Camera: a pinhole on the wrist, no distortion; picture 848 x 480 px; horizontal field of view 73.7 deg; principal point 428.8 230.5 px. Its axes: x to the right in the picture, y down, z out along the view. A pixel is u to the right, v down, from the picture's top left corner.
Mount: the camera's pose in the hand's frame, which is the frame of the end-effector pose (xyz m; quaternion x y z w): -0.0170 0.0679 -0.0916 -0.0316 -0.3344 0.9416 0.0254
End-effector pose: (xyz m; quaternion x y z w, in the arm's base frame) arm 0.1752 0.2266 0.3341 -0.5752 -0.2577 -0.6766 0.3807
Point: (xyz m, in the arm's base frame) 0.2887 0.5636 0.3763
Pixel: 417 57
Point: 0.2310 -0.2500 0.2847
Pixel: behind the camera
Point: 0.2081 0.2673 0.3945
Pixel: 157 69
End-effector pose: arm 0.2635 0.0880 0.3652 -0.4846 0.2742 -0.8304 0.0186
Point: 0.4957 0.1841 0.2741
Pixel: 812 233
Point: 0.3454 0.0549 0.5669
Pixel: 95 146
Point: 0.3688 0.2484 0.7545
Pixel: 92 427
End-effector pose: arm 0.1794 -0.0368 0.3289 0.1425 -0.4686 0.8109 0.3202
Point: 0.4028 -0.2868 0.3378
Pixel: 810 97
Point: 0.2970 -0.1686 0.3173
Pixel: 731 107
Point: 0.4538 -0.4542 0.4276
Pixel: 731 40
